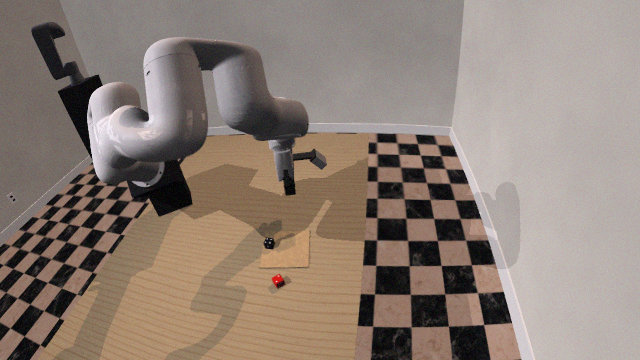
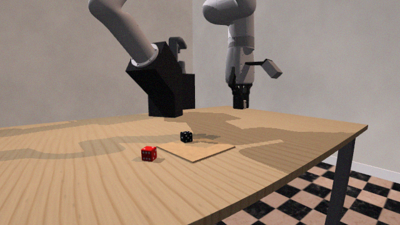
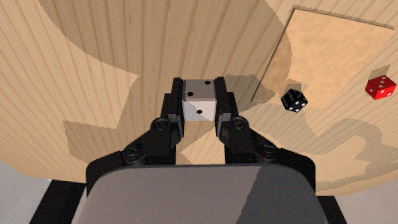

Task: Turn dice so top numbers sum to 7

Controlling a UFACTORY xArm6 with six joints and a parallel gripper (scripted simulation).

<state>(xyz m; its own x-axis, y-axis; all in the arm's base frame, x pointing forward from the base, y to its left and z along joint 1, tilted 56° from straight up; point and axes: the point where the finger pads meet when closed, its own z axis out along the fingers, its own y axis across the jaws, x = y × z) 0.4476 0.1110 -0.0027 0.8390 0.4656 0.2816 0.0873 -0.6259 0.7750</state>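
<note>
Right now my hand is 170 mm to the left of the tan mat, 100 mm above it and 20 mm past it. From my hand the other things lie so: white die: 10 mm below; red die: 290 mm to the right, 90 mm below, 30 mm behind; black die: 160 mm to the right, 90 mm below, 60 mm behind.
</note>
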